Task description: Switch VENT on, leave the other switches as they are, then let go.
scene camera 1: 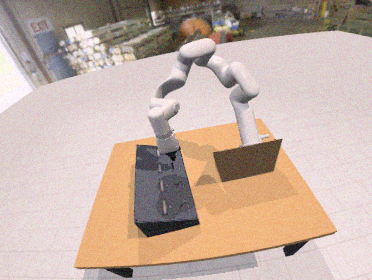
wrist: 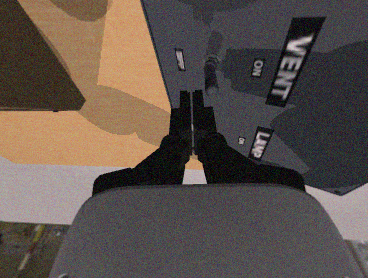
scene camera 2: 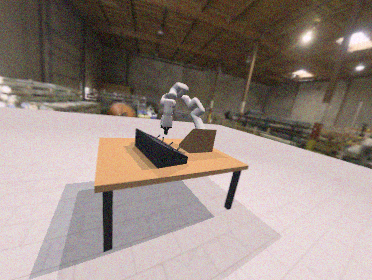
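Pixels of known places: gripper, fingertip midpoint: (scene camera 1: 173,159) (wrist: 191,105) (scene camera 2: 165,134); arm's base at its link origin: (scene camera 1: 251,144) (scene camera 2: 202,134).
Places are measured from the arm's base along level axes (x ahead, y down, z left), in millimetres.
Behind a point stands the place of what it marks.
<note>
The dark sloped switch panel (scene camera 1: 147,200) {x 507, y 26, z 285 mm} (scene camera 2: 152,148) {x 560, y 67, z 295 mm} (wrist: 340,130) {x 569, y 29, z 29 mm} lies on the table. In the wrist view its VENT label (wrist: 292,60) {x 493, y 56, z 78 mm} is at the upper right, with an ON plate (wrist: 257,67) {x 472, y 66, z 63 mm} beside it and a blurred plate (wrist: 180,60) {x 396, y 101, z 42 mm} at the panel's left edge. The VENT lever (wrist: 212,80) {x 428, y 45, z 56 mm} is between these plates; its tip points down in the picture, and I cannot tell its side for certain. My gripper (scene camera 1: 173,159) {x 410, y 12, z 53 mm} (scene camera 2: 166,133) {x 410, y 12, z 53 mm} (wrist: 191,105) {x 410, y 12, z 53 mm} is shut and empty, its tips just left of the lever; contact is unclear. The LAMP label (wrist: 261,143) {x 526, y 55, z -40 mm} shows lower; its lever is hidden.
A brown upright board (scene camera 1: 250,160) {x 18, y 36, z 76 mm} (scene camera 2: 202,141) {x 31, y 55, z 78 mm} (wrist: 35,75) {x 188, y 118, z -18 mm} stands on the wooden table (scene camera 1: 240,220) {x 97, y 176, z 319 mm} (scene camera 2: 115,172) {x 789, y 176, z 432 mm} (wrist: 127,50) {x 310, y 176, z 8 mm}, between the panel and the arm's base. Other levers (scene camera 1: 186,205) {x 341, y 97, z 273 mm} (scene camera 2: 171,144) {x 389, y 71, z 169 mm} stick up along the panel toward its near end.
</note>
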